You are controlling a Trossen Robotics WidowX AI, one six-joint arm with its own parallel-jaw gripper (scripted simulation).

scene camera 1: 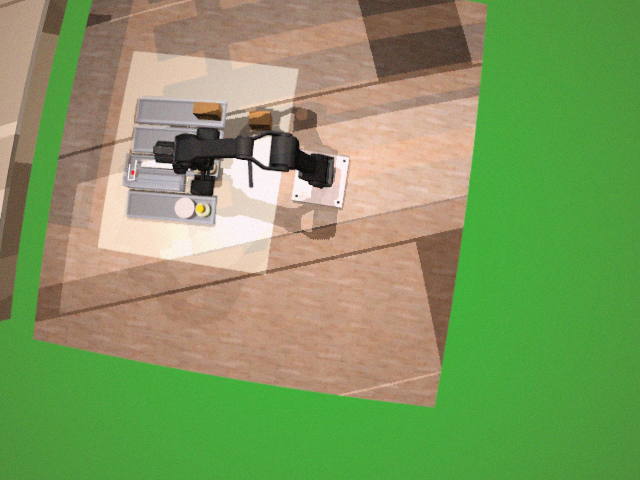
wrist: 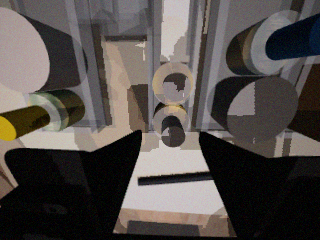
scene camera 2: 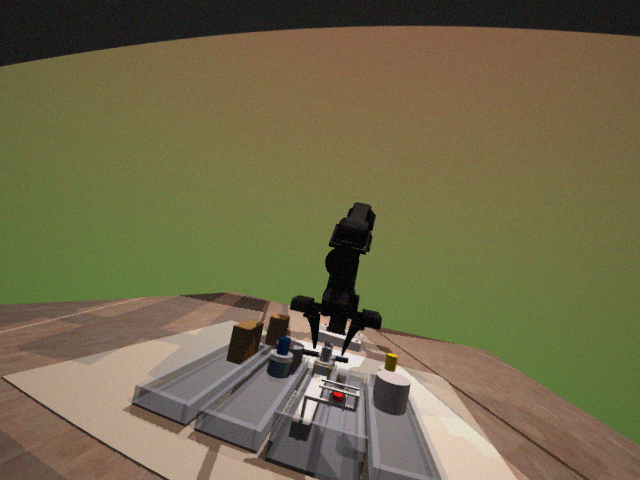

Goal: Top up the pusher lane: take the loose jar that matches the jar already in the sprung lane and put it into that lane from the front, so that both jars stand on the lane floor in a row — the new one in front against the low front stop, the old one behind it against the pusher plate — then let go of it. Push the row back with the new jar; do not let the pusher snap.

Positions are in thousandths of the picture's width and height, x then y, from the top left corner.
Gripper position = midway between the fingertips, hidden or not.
Note:
My gripper (scene camera 2: 513, 734) is open and holds nothing. Further things: a grey cylinder (scene camera 2: 612, 814), a brown box (scene camera 2: 384, 707), a grey cylinder (wrist: 792, 456) and a sprung lane (scene camera 1: 235, 374).
My gripper shows as well in scene camera 1 (scene camera 1: 332, 349) and in the wrist view (wrist: 533, 565).

